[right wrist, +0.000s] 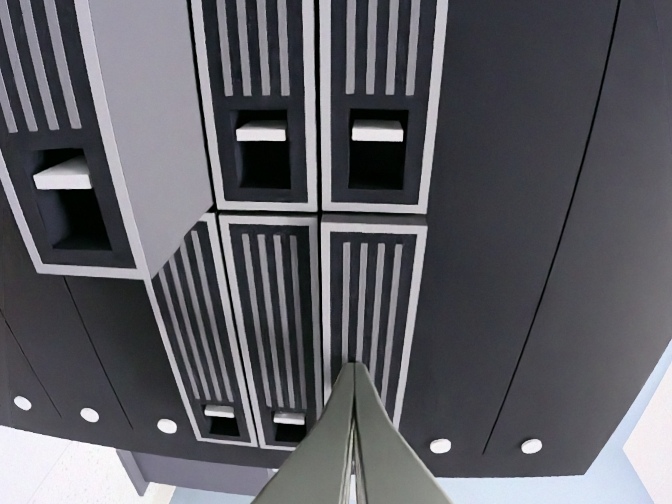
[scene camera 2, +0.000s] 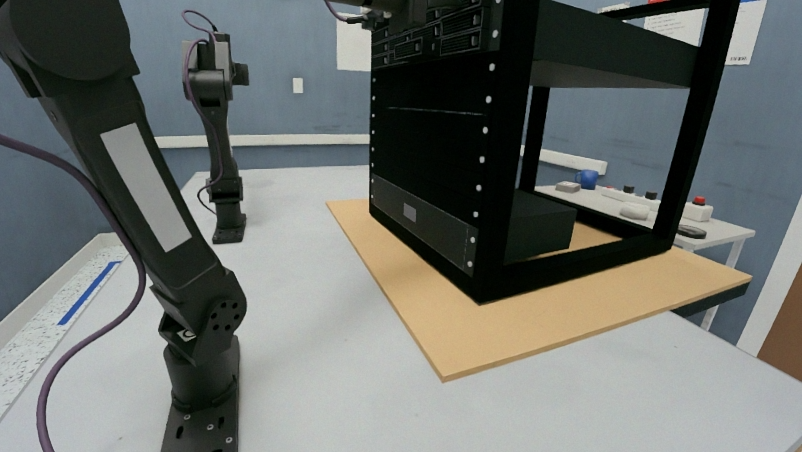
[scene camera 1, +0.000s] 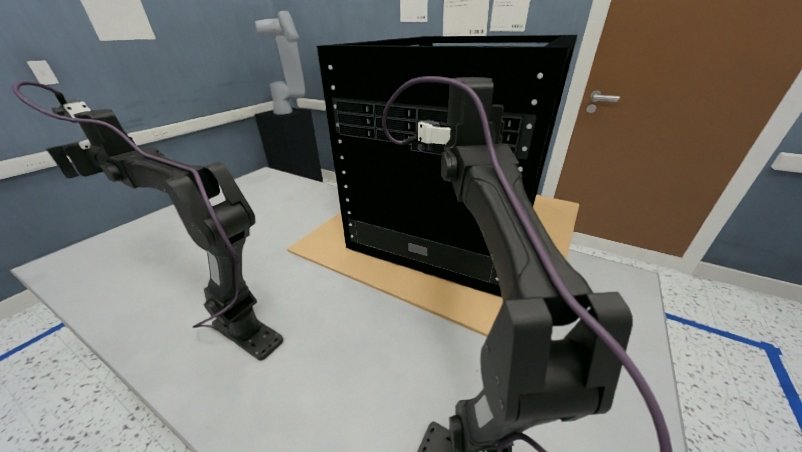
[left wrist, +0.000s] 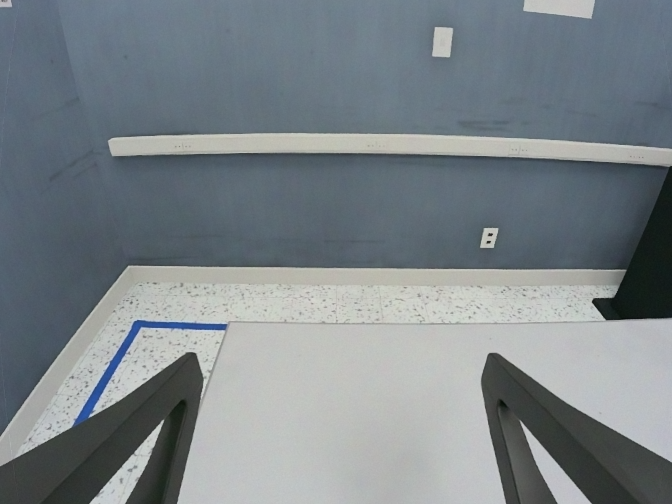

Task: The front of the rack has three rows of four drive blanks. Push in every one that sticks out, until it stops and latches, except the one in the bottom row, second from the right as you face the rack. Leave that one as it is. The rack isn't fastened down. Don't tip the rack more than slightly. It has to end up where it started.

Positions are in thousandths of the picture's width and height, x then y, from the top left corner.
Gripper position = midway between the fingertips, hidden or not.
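Note:
A black rack (scene camera 2: 554,404) stands in the scene, visible also in scene camera 1 (scene camera 1: 493,455) and in the right wrist view (right wrist: 798,646); in the left wrist view the rack is out of frame. There is a drive blank (right wrist: 553,521), and there is a drive blank (right wrist: 283,586) too. The robot's right gripper (scene camera 1: 614,275) is visible, as is the left gripper (scene camera 1: 105,331), which the left wrist view (left wrist: 508,731) shows as well.

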